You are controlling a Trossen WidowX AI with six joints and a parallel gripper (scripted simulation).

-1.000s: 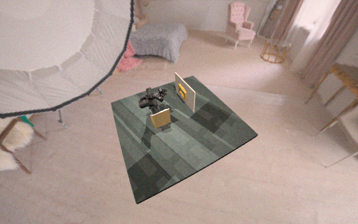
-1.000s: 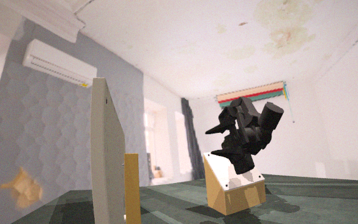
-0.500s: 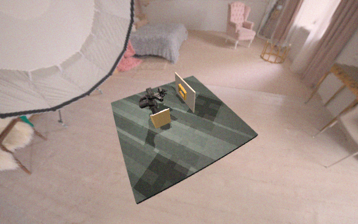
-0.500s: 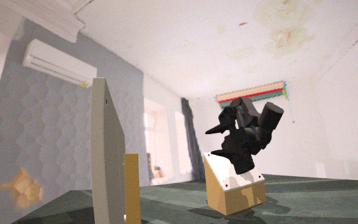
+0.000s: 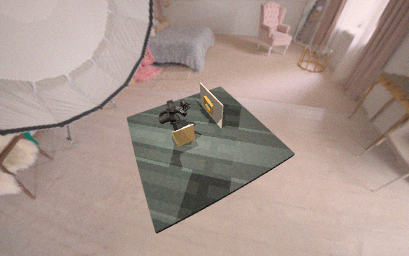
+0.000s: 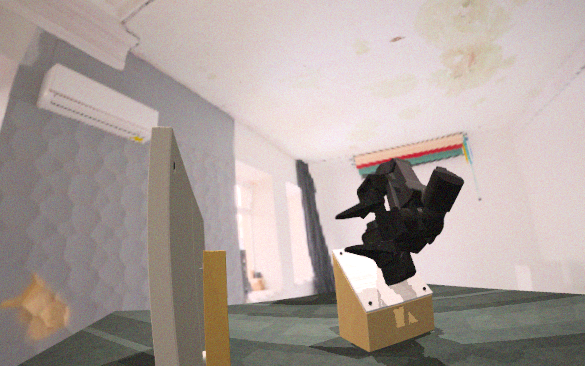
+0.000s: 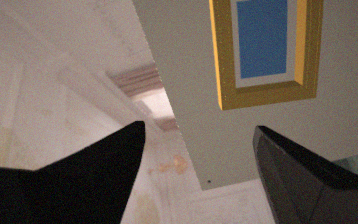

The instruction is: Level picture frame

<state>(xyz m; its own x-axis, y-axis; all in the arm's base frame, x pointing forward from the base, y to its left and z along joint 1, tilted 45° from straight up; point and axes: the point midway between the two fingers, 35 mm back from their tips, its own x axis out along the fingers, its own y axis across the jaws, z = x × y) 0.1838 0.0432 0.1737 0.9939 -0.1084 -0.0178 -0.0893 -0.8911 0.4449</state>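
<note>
My gripper tip is now 200 mm short of the picture frame, 90 mm above it and 10 mm to the left of it. Also, from my gripper tip: wall panel: 210 mm ahead, 90 mm below, 10 mm to the right.
</note>
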